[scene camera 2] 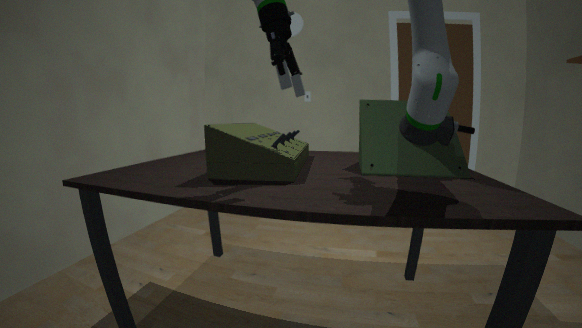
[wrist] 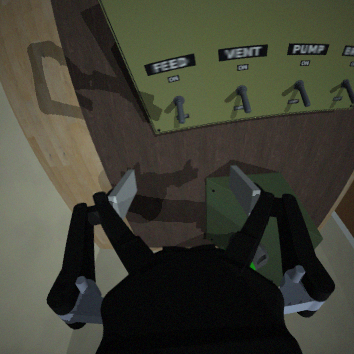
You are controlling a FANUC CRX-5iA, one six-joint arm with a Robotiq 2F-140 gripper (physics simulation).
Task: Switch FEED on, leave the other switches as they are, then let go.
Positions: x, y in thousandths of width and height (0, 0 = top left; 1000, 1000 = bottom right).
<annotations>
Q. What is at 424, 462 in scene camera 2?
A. An olive switch box.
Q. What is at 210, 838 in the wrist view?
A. The gripper.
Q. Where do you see an olive switch box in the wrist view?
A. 578, 174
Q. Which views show the gripper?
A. Scene camera 2 and the wrist view: all of them.
</annotations>
